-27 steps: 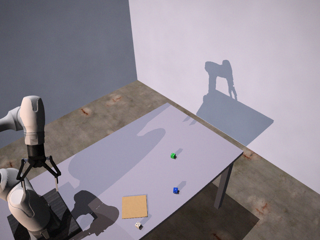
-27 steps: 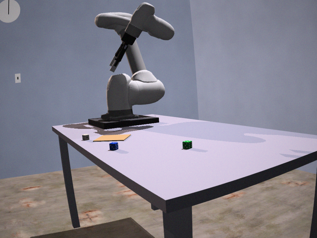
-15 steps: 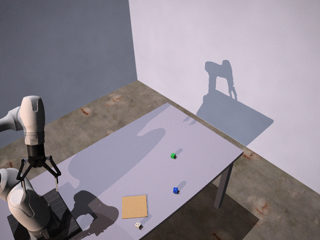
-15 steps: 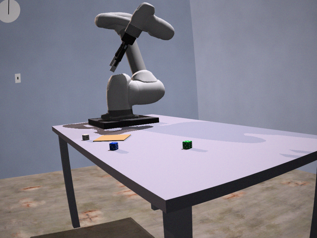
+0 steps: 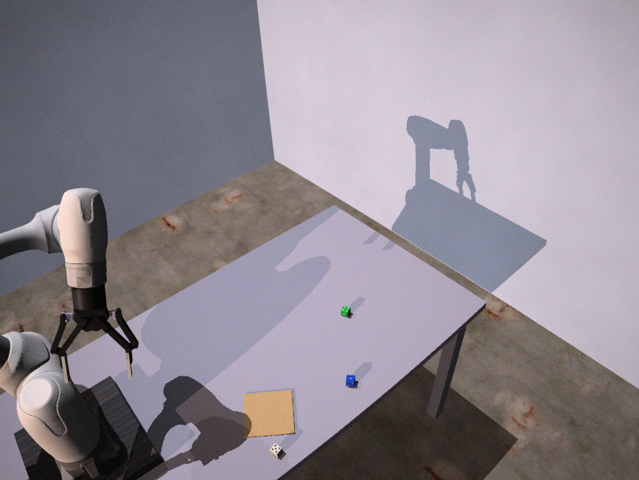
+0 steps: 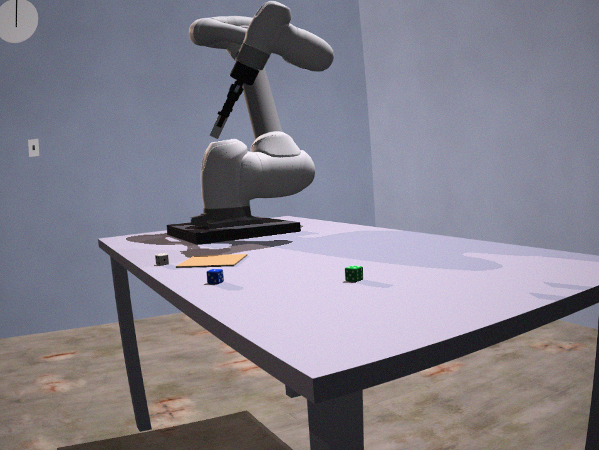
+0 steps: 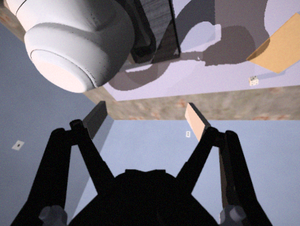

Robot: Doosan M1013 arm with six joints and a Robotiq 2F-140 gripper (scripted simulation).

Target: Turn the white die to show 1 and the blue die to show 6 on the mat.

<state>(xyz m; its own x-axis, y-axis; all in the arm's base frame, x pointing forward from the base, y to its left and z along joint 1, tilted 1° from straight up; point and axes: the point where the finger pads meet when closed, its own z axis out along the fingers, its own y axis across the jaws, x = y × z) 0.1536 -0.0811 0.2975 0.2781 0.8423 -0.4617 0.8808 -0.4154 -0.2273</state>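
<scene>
The blue die lies 57 cm ahead of my hand, 32 cm below it and 25 cm to the right of it. Round my hand: green die 74 cm ahead, 32 cm below, 4 cm to the right; then white die 32 cm below, 27 cm to the right, 27 cm ahead; then tan mat 33 cm below, 33 cm ahead, 16 cm to the right.
</scene>
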